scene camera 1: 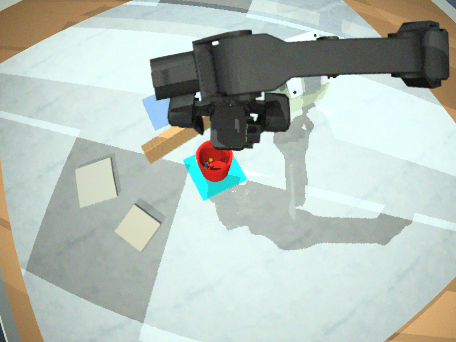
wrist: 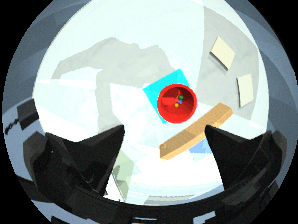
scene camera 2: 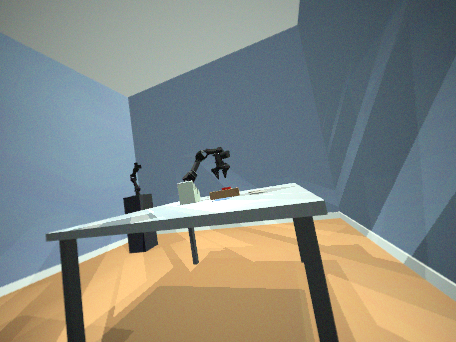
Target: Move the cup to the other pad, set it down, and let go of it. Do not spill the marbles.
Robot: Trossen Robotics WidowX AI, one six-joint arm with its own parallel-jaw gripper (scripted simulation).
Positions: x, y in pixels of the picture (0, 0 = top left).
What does my gripper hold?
Nothing.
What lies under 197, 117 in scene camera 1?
My gripper.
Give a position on a brown wooden block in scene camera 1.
157, 147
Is my gripper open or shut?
Open.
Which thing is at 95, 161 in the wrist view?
My gripper.
